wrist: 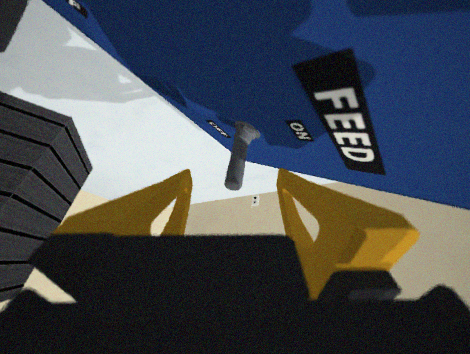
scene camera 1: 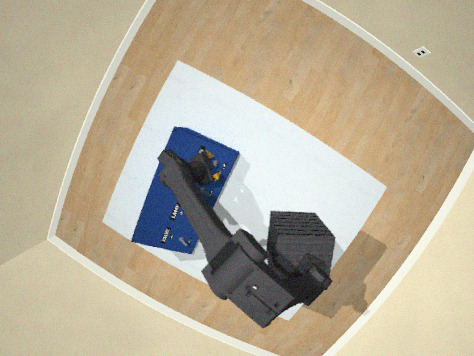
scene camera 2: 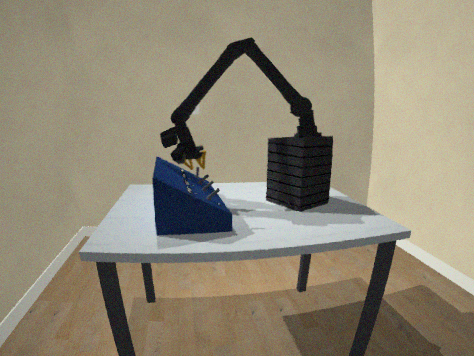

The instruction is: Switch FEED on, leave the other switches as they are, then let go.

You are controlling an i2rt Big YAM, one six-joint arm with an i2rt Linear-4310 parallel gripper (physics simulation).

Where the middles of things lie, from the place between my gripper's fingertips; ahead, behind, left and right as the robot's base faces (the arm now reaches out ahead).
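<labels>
Feed lever (wrist: 234, 177): 1 cm below my hand. Blue sloped switch panel (scene camera 1: 162, 223): 5 cm below my hand, 6 cm ahead of it, 19 cm to the left of it.
</labels>
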